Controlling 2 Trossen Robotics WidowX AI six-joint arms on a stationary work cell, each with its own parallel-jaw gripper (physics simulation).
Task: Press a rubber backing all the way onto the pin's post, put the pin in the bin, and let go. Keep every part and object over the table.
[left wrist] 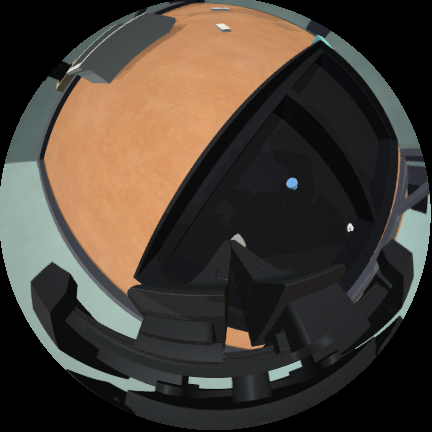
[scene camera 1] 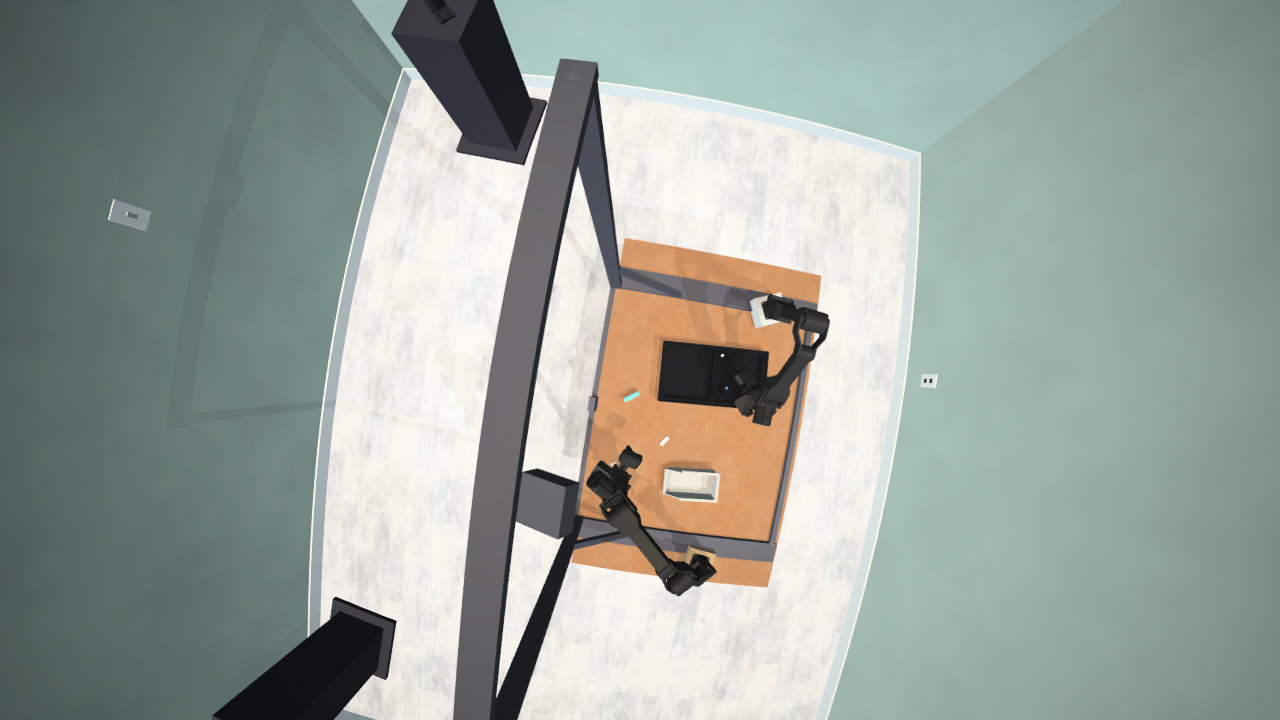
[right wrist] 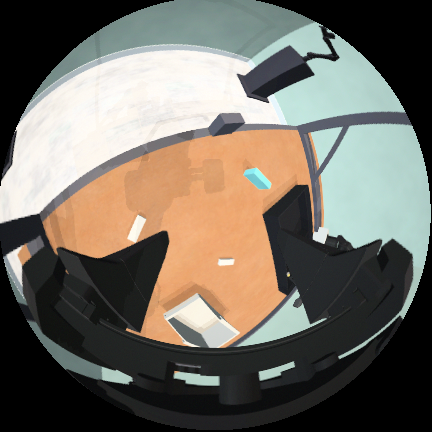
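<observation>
In the left wrist view a pale rounded piece, probably the pin, shows partly behind the tips of my left gripper, which is shut and empty over the black tray. Its post is hidden. A small blue round piece and a tiny white piece lie in the same tray compartment; I cannot tell which is a rubber backing. The white open bin stands apart. My right gripper is open and empty above the table.
A cyan block lies beside the tray. Two white blocks lie on the table: one near my right gripper, the other between bin and cyan block. The tray has raised walls and a divider.
</observation>
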